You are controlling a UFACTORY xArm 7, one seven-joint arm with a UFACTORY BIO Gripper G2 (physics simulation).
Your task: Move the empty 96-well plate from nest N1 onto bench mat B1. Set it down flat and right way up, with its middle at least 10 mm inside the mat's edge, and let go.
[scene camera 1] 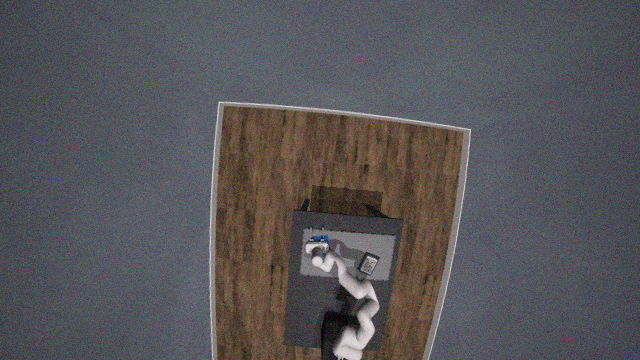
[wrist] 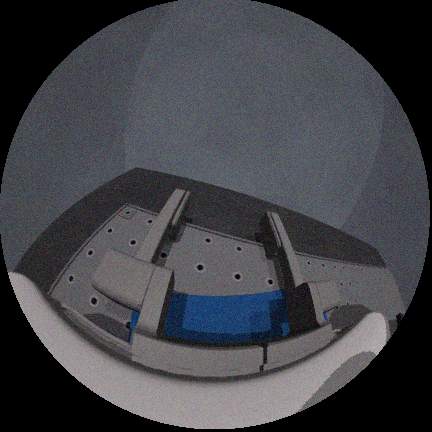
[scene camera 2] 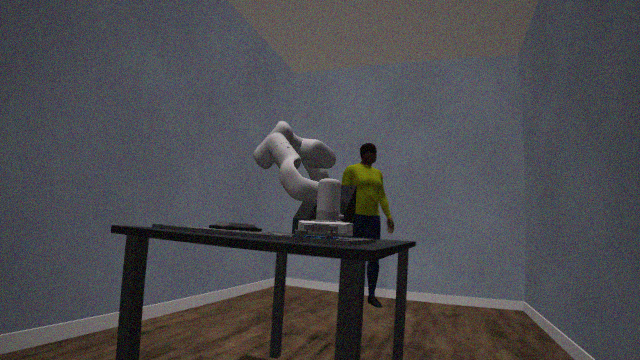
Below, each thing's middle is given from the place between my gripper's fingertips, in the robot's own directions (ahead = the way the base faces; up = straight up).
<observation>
The blue bench mat [wrist: 246, 317] lies 140 mm behind my hand, 80 mm to the right of it and 10 mm below it.
</observation>
